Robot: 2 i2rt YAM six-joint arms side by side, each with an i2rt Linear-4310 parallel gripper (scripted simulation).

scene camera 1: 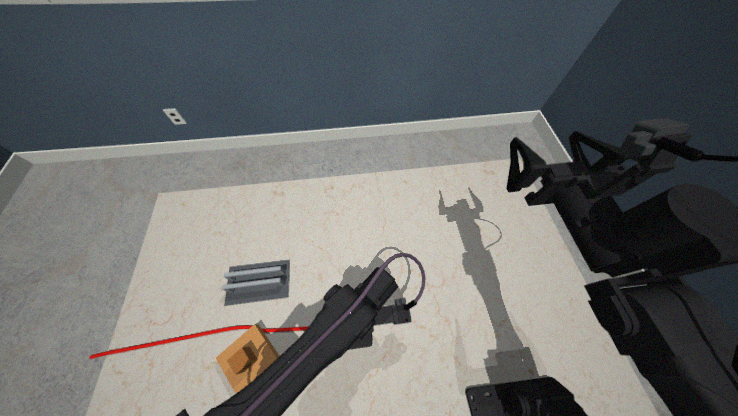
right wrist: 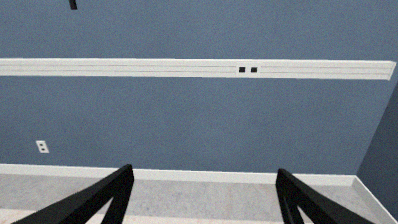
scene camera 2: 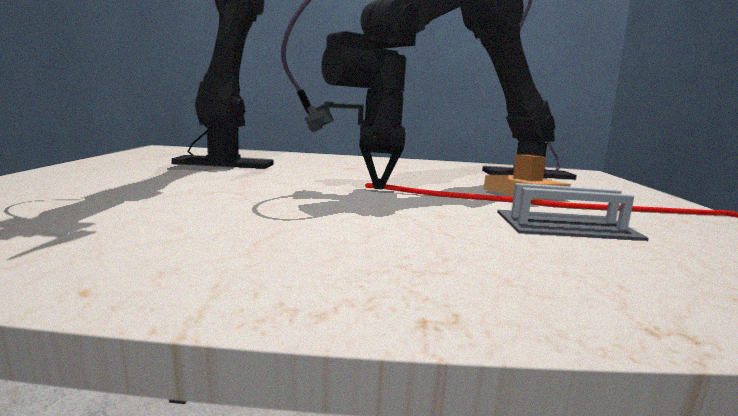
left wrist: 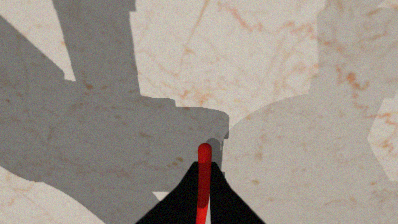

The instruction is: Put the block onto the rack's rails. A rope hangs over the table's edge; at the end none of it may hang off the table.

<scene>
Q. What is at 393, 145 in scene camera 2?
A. My left gripper.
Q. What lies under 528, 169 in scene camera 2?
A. An orange block.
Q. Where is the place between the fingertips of my right gripper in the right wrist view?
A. At 203, 173
</scene>
